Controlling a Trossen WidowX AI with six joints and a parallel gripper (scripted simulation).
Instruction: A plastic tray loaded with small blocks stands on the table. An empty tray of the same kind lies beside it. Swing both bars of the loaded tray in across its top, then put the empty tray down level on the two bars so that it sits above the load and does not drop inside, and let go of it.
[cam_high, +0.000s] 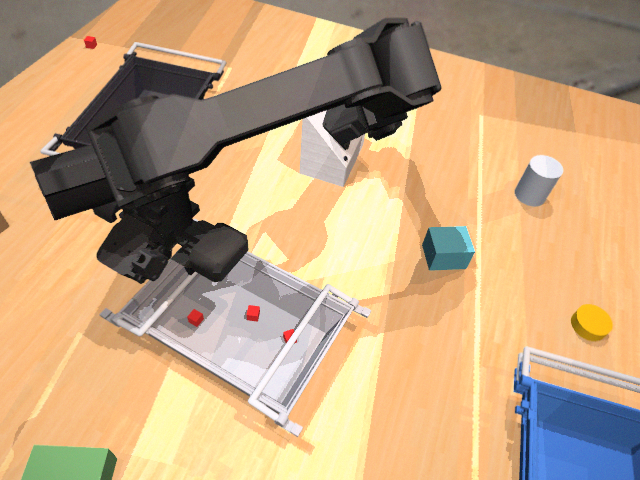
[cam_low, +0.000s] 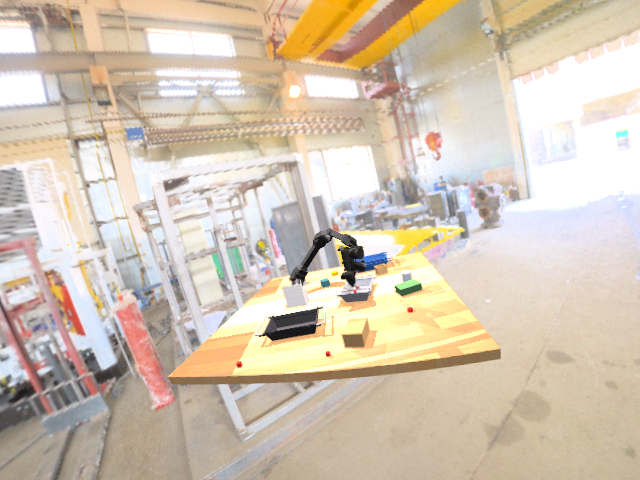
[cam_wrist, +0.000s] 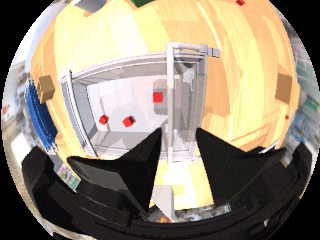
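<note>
Right now my gripper tip is 320 mm past the black tray, 210 mm to the left of it and 50 mm above it. Round my gripper tip: green block (280 mm ahead, 30 mm to the right, 70 mm below); then cyan block (180 mm behind, 350 mm to the left, 70 mm below); then yellow disc (120 mm behind, 570 mm to the left, 80 mm below).
</note>
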